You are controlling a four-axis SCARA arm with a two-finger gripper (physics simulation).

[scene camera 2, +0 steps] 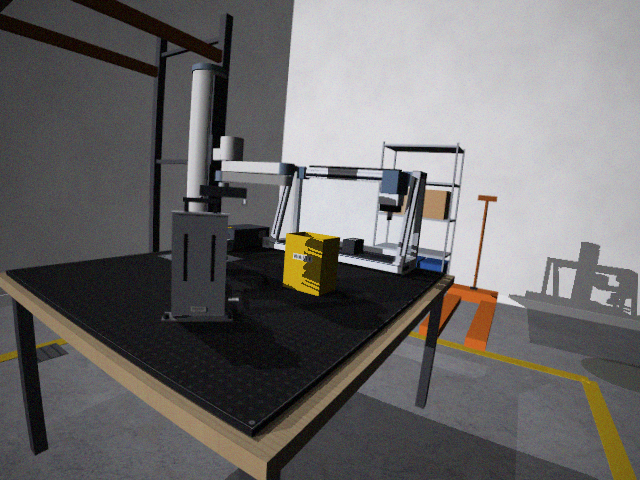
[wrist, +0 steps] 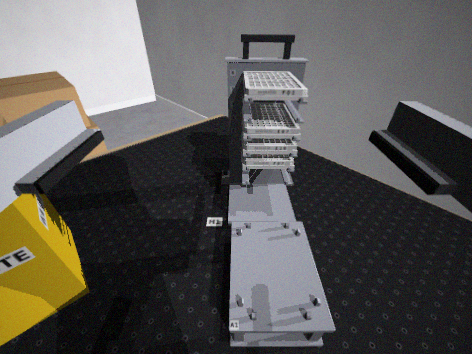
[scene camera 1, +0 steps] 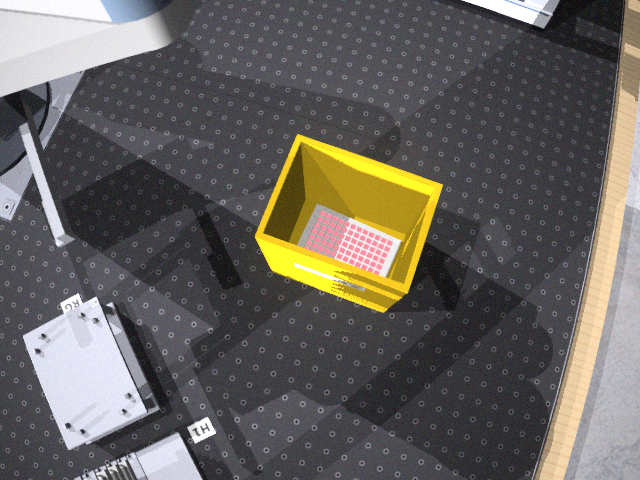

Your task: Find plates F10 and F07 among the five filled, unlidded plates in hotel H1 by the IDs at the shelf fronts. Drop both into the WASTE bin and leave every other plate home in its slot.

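Places are measured from the arm's base along level axes (x right, y back, z down), in centimetres.
Pixels of known places: gripper, between the fingertips: (scene camera 2: pixel 222 201) (wrist: pixel 236 119).
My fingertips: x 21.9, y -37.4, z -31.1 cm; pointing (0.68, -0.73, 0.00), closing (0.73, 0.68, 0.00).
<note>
For each thing: its top centre in the pictures, then the offset to it from my fingertips. "*": a spot on its surface instead.
- top plate, centre of its top: (wrist: pixel 270 78) dx +20.9, dy -14.7, dz +3.2 cm
- second plate's, centre of its top: (wrist: pixel 267 113) dx +20.9, dy -14.7, dz +8.8 cm
- lowest, centre of its top: (wrist: pixel 264 143) dx +20.9, dy -14.7, dz +14.4 cm
- yellow WASTE bin, centre of its top: (scene camera 1: pixel 350 209) (scene camera 2: pixel 313 235) dx -19.3, dy -27.2, dz +9.8 cm
- plate with pink wells, centre of its top: (scene camera 1: pixel 346 248) dx -19.5, dy -27.7, dz +27.8 cm
- marked A1, centre of its top: (scene camera 1: pixel 77 373) (wrist: pixel 274 260) dx +8.2, dy -1.0, dz +22.8 cm
- hotel's base plate, a spot on its surface: (wrist: pixel 255 207) * dx +18.7, dy -13.9, dz +29.0 cm
- H1 tag, centre of its top: (scene camera 1: pixel 201 430) (wrist: pixel 214 221) dx +10.0, dy -17.3, dz +29.8 cm
Hotel H1 (scene camera 2: pixel 200 242) (wrist: pixel 233 90) stands on the table, with plates stacked in the wrist view. The top plate (wrist: pixel 275 82) has a label like F01. Bare rails show below it. The second plate's (wrist: pixel 272 125) label looks like F07. Two more plates, the third (wrist: pixel 271 147) and the lowest (wrist: pixel 270 163), have labels too small to read. The yellow WASTE bin (scene camera 1: pixel 284 266) (scene camera 2: pixel 297 276) (wrist: pixel 45 280) holds a plate with pink wells (scene camera 1: pixel 364 245). My gripper (wrist: pixel 236 119) is open and empty; its fingers stand wide on both sides of the hotel, short of it.
A flat grey stand marked A1 (scene camera 1: pixel 85 377) (wrist: pixel 280 265) lies in front of the hotel's base plate (wrist: pixel 255 207). The H1 tag (scene camera 1: pixel 201 429) (wrist: pixel 214 221) is beside it. A white gantry frame (scene camera 2: pixel 317 171) stands beyond the bin. Cardboard boxes (wrist: pixel 40 87) are beyond the table edge.
</note>
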